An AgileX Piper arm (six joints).
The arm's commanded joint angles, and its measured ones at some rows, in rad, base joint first. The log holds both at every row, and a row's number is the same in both.
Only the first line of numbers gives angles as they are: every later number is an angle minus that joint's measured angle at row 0.
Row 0, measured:
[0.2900 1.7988 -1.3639 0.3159 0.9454 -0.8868]
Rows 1 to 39, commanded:
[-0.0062 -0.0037 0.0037 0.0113 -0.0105 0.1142]
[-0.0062 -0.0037 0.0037 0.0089 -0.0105 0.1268]
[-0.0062 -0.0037 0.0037 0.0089 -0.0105 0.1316]
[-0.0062 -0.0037 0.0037 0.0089 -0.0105 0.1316]
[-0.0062 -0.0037 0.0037 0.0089 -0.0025 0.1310]
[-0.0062 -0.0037 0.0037 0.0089 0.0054 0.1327]
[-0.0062 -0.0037 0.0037 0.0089 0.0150 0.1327]
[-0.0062 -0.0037 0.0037 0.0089 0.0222 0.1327]
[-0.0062 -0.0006 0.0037 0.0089 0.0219 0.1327]
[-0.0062 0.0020 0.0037 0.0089 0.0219 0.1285]
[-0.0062 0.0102 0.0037 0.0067 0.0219 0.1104]
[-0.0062 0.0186 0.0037 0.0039 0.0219 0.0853]
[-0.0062 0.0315 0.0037 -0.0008 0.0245 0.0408]
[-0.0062 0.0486 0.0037 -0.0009 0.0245 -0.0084]
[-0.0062 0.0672 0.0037 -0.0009 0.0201 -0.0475]
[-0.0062 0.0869 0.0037 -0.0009 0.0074 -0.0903]
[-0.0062 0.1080 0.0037 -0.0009 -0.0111 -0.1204]
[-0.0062 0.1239 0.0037 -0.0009 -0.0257 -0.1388]
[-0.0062 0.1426 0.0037 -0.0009 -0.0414 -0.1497]
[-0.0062 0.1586 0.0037 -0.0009 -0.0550 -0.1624]
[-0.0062 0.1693 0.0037 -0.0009 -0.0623 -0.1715]
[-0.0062 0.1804 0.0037 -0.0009 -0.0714 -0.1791]
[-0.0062 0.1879 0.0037 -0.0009 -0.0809 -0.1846]
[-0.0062 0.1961 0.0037 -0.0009 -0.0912 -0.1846]
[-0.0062 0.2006 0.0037 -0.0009 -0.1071 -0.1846]
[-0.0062 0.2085 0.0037 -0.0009 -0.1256 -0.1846]
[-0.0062 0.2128 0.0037 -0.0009 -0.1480 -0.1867]
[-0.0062 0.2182 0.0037 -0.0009 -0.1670 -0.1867]
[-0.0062 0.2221 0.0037 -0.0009 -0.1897 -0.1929]
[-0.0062 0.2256 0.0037 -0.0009 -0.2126 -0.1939]
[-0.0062 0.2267 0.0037 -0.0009 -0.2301 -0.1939]
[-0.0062 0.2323 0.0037 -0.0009 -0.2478 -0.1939]
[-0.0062 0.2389 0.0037 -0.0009 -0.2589 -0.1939]
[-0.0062 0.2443 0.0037 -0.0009 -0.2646 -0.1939]
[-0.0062 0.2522 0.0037 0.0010 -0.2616 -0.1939]
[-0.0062 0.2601 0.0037 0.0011 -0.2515 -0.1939]
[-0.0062 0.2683 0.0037 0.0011 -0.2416 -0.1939]
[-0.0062 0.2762 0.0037 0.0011 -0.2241 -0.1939]
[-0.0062 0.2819 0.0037 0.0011 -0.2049 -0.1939]
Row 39, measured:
[0.0000 0.2531 0.0000 0.0001 -0.2371 -0.1864]
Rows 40 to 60, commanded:
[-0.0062 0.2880 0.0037 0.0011 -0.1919 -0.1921]
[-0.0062 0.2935 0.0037 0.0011 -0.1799 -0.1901]
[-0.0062 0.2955 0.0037 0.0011 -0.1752 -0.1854]
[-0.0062 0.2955 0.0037 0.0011 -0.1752 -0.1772]
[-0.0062 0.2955 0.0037 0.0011 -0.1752 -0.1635]
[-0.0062 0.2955 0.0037 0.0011 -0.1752 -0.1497]
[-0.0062 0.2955 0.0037 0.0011 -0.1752 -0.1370]
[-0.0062 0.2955 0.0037 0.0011 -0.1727 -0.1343]
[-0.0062 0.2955 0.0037 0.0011 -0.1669 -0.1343]
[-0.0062 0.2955 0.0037 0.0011 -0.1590 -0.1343]
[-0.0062 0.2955 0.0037 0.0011 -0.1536 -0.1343]
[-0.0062 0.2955 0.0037 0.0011 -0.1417 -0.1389]
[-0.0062 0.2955 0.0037 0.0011 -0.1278 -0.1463]
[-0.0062 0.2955 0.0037 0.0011 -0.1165 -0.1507]
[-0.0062 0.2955 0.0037 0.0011 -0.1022 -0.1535]
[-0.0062 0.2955 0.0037 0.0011 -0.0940 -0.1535]
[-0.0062 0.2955 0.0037 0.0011 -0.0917 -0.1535]
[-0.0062 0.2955 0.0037 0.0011 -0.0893 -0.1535]
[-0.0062 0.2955 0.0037 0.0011 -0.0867 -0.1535]
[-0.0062 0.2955 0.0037 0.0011 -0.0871 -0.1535]
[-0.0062 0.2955 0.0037 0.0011 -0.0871 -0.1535]
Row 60, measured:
[0.0000 0.2795 -0.0038 0.0040 -0.1269 -0.1534]
